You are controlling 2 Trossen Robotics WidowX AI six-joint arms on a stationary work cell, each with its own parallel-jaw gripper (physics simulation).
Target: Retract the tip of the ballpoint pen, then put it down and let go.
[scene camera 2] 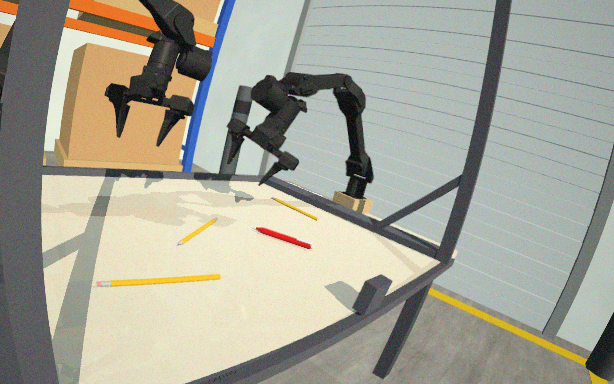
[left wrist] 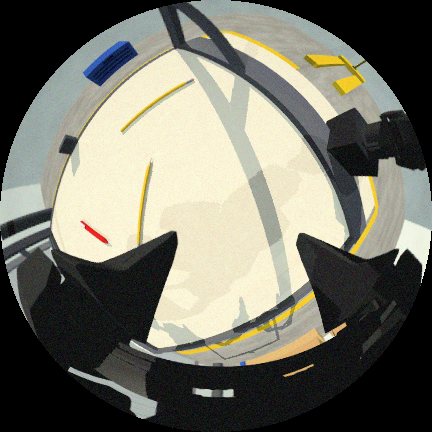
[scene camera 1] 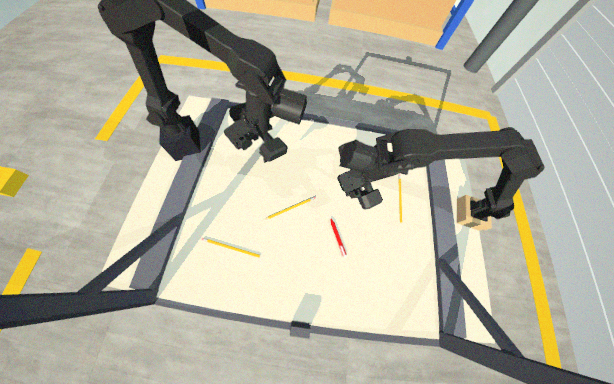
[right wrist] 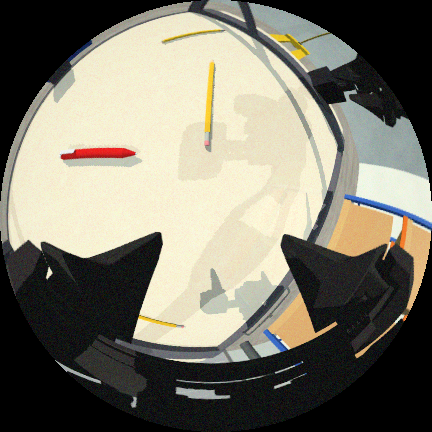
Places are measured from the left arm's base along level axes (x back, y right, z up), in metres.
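Pixels of known places: left gripper, fingertip midpoint: (scene camera 2: 137,141) (left wrist: 240,238) (scene camera 1: 256,151) (right wrist: 341,86); right gripper, fingertip midpoint: (scene camera 2: 243,174) (right wrist: 224,240); left arm's base, origin of the base link: (left wrist: 368,140) (scene camera 1: 174,128) (right wrist: 337,82); right arm's base, origin of the base link: (scene camera 2: 354,196) (scene camera 1: 478,210).
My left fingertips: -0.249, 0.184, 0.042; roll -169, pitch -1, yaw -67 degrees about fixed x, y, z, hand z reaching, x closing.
For each thing: its top centre in the pictures, then the offset to it from my left fingertips, as dx, dy, dz.
- red ballpoint pen, middle of its top: (right wrist: 88,150) (scene camera 2: 284,233) (left wrist: 89,232) (scene camera 1: 338,236) -0.186, +0.282, -0.133
- yellow pencil, middle of its top: (right wrist: 210,88) (scene camera 2: 199,228) (left wrist: 139,206) (scene camera 1: 289,207) -0.063, +0.147, -0.140
- third pencil, middle of its top: (scene camera 2: 293,206) (scene camera 1: 400,197) -0.459, +0.209, -0.141
- dark block, middle of its top: (scene camera 2: 378,279) (scene camera 1: 300,331) (left wrist: 61,143) +0.000, +0.491, -0.091
The red ballpoint pen (scene camera 1: 338,237) (scene camera 2: 283,238) (left wrist: 95,232) (right wrist: 100,153) lies flat on the cream table top, its pointed end toward the far side in scene camera 1 and a whitish part at its other end. Whether its writing tip is out is too small to tell. My left gripper (scene camera 1: 257,143) (scene camera 2: 139,140) (left wrist: 240,238) is open and empty, high over the far left part of the table in scene camera 1, well away from the pen. My right gripper (scene camera 1: 361,191) (scene camera 2: 244,173) (right wrist: 224,240) is open and empty, above the table beyond the pen's pointed end and nearer to it.
One yellow pencil (scene camera 1: 291,207) (scene camera 2: 197,231) (left wrist: 144,200) (right wrist: 209,97) lies left of the pen in scene camera 1. Another pencil (scene camera 1: 231,247) (scene camera 2: 159,280) lies farther left, and a third pencil (scene camera 1: 400,200) (scene camera 2: 295,208) near the right rail. A dark block (scene camera 1: 300,328) (scene camera 2: 372,294) stands at the near edge.
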